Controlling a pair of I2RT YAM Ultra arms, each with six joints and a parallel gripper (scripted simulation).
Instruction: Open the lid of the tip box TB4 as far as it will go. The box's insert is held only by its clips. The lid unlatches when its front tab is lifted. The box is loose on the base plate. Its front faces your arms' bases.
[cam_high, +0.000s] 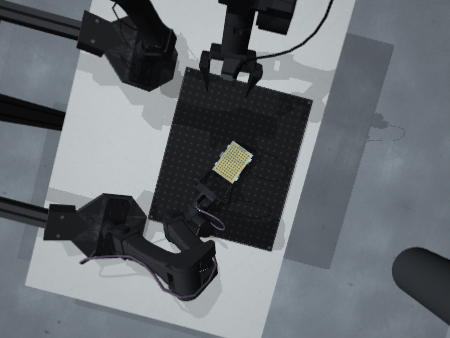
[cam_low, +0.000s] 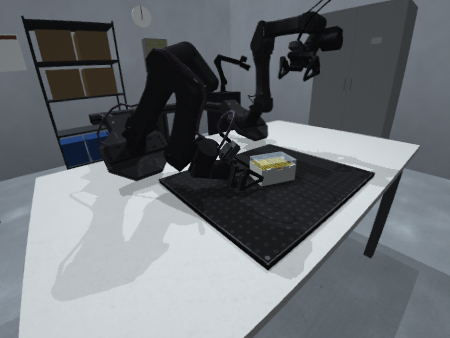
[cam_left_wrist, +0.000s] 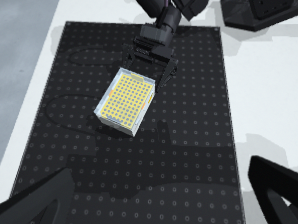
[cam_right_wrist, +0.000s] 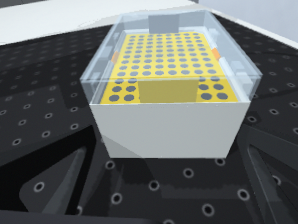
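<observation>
The tip box is 6 cm to the left of my right hand, 3 cm ahead of it and 1 cm above it.
Now: left hand 6 cm short of the tip box, 17 cm to the left of it and 26 cm above it.
</observation>
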